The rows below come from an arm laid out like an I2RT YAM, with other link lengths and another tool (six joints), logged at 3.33 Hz.
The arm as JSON. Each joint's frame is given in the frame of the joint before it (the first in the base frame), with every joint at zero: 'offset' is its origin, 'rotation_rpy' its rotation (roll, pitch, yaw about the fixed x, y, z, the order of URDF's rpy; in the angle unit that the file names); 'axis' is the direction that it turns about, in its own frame. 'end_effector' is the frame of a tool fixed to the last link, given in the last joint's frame.
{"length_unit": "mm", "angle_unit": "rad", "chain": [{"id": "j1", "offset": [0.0, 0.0, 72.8], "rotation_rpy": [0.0, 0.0, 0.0], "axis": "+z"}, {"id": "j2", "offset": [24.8, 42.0, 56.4], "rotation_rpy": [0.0, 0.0, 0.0], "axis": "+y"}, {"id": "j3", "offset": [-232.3, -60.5, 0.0], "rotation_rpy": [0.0, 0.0, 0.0], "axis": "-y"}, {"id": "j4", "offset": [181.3, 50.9, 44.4], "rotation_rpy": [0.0, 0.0, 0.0], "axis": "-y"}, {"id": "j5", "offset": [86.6, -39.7, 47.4], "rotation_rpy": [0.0, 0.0, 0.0], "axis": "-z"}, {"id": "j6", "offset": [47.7, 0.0, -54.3], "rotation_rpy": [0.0, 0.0, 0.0], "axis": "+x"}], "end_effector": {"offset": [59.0, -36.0, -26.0], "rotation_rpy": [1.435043, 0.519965, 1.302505]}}
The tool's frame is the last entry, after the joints.
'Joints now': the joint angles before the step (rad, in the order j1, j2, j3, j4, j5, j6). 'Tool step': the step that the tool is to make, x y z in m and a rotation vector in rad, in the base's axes. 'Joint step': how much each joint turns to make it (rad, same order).
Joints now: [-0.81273, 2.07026, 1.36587, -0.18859, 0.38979, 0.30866]
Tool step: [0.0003, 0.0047, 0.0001, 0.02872, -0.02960, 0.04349]
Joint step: [-0.00475, -0.02833, -0.03172, 0.00713, -0.06240, -0.01238]
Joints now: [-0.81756, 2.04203, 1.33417, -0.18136, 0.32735, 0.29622]
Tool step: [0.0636, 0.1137, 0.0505, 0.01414, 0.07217, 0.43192]
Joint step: [0.36800, -0.22678, -0.02991, -0.23982, -0.01474, -0.07340]
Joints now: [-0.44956, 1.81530, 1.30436, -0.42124, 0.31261, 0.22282]
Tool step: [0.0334, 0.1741, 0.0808, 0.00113, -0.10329, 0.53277]
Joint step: [0.56292, -0.23968, 0.12462, -0.27507, 0.00462, 0.03624]
